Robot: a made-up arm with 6 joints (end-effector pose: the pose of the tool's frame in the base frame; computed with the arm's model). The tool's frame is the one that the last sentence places. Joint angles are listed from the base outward.
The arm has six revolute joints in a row. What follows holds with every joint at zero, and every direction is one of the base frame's.
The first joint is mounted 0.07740 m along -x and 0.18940 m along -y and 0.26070 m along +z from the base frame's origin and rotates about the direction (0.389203, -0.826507, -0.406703), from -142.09 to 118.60 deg.
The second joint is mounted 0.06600 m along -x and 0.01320 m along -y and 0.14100 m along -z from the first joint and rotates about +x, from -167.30 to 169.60 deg.
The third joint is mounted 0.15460 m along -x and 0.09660 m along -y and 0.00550 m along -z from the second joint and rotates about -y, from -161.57 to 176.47 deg.
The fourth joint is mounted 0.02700 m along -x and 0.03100 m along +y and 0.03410 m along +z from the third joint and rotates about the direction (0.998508, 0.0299, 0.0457), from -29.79 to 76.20 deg.
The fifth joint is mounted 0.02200 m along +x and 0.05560 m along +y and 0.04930 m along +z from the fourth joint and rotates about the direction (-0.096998, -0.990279, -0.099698), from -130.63 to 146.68 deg.
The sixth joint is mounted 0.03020 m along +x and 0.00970 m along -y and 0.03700 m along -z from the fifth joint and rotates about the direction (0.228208, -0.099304, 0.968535), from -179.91 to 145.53 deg.
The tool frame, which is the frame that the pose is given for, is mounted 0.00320 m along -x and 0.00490 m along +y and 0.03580 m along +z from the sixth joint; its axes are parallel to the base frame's.
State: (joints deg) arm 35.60 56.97 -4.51 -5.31 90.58 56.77
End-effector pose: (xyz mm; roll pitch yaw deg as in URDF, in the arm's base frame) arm -227.1 -209.0 42.1 156.80 -60.19 -166.67
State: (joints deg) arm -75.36 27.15 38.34 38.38 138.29 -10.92
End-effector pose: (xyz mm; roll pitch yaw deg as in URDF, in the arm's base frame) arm -196.9 -383.5 525.5 87.56 -46.92 -112.95
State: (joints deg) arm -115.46 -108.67 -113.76 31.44 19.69 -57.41
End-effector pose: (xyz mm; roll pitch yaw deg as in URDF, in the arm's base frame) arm -23.9 -276.5 391.7 -178.65 -13.72 49.53
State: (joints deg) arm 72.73 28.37 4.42 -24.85 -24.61 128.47
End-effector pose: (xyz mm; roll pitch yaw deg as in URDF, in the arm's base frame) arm -61.1 -98.2 44.9 -62.43 -26.25 135.15
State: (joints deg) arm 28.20 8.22 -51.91 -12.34 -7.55 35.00
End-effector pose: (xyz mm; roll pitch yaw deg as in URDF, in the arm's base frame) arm -171.4 -165.6 87.0 34.88 16.27 39.50
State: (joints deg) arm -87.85 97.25 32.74 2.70 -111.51 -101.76
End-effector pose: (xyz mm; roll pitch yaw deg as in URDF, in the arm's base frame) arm -204.4 -339.8 495.8 173.38 26.42 -144.77
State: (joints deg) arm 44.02 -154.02 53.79 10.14 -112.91 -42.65
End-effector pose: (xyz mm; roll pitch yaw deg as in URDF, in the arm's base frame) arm -200.2 -57.9 -6.9 -87.25 -65.66 -108.43
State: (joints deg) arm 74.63 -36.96 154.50 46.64 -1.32 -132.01
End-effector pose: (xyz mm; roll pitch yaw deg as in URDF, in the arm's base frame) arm -60.6 -58.2 -72.9 156.04 -16.07 -109.62
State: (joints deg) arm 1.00 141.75 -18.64 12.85 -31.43 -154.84
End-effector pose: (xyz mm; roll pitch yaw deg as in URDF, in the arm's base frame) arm -243.8 -203.7 71.1 155.46 74.80 156.80
